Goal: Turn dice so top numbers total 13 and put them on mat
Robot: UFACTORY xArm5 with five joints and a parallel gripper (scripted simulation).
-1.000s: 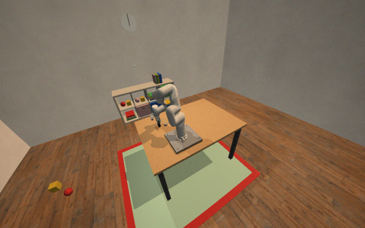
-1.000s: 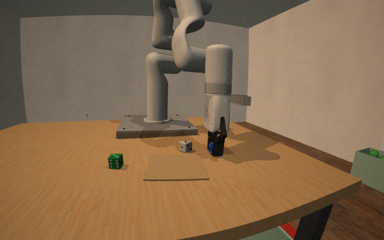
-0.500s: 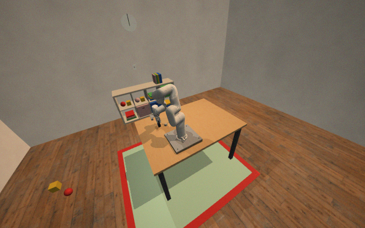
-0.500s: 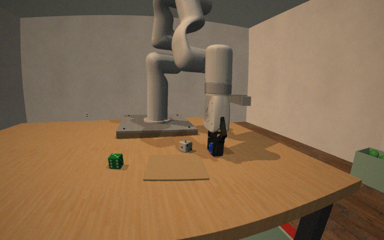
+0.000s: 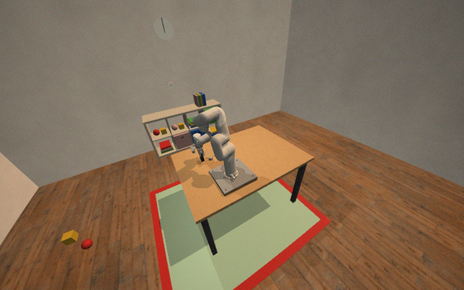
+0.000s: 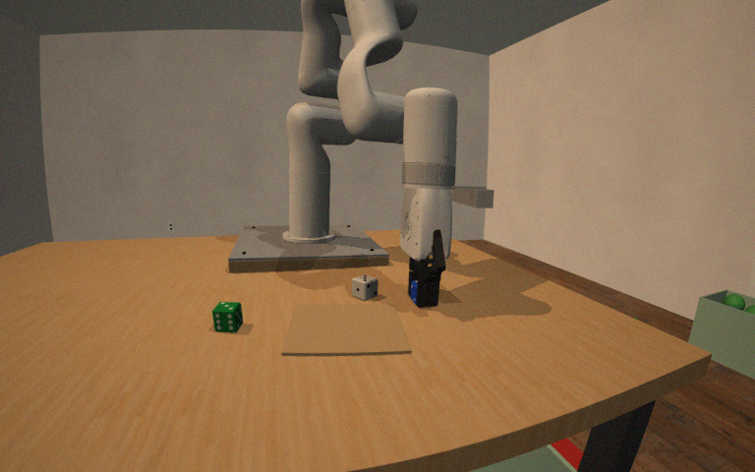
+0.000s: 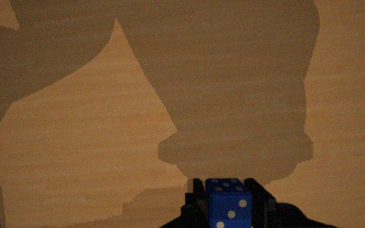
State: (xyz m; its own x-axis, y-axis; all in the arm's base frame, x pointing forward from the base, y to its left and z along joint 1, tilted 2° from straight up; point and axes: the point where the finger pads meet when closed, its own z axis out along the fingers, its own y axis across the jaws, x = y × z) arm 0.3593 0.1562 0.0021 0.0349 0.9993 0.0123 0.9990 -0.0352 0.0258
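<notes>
My hand is 10 mm above the blue die. From my hand the other things lie so: green die (50 mm ahead, 270 mm to the right, 10 mm below); white die (40 mm behind, 80 mm to the right, 10 mm below); tan mat (70 mm ahead, 130 mm to the right, 20 mm below).
</notes>
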